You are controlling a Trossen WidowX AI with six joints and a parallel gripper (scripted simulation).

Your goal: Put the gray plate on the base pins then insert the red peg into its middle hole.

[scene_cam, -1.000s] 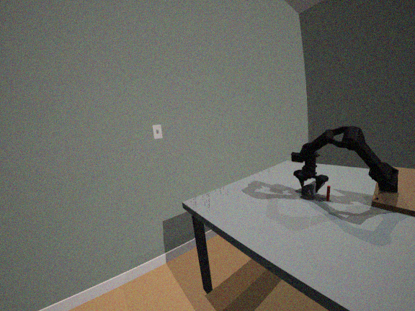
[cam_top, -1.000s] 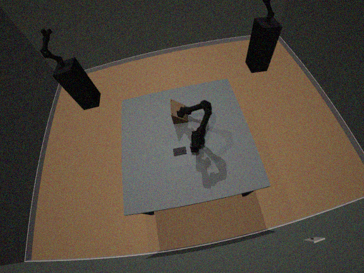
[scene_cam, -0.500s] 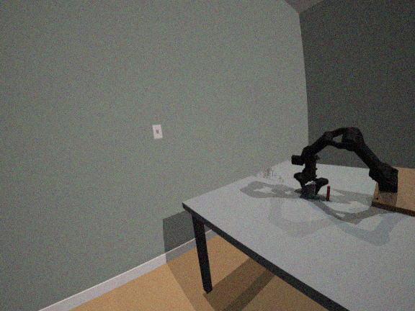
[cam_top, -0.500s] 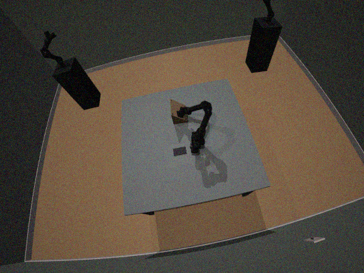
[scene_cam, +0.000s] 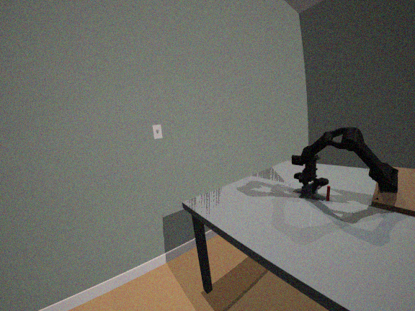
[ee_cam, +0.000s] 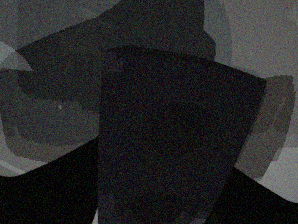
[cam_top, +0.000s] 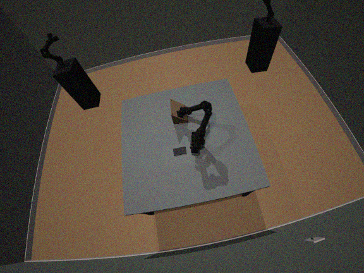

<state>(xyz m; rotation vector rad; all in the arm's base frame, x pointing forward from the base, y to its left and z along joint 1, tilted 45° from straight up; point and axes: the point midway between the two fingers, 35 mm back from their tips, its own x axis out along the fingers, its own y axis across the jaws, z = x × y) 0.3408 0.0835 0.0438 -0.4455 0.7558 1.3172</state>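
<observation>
Right now the dark base is 15 cm to the right of my gripper tip and 1 cm ahead of it. Round my gripper tip: red peg 11 cm behind, 3 cm to the left, 3 cm above; gray plate 3 cm above.
</observation>
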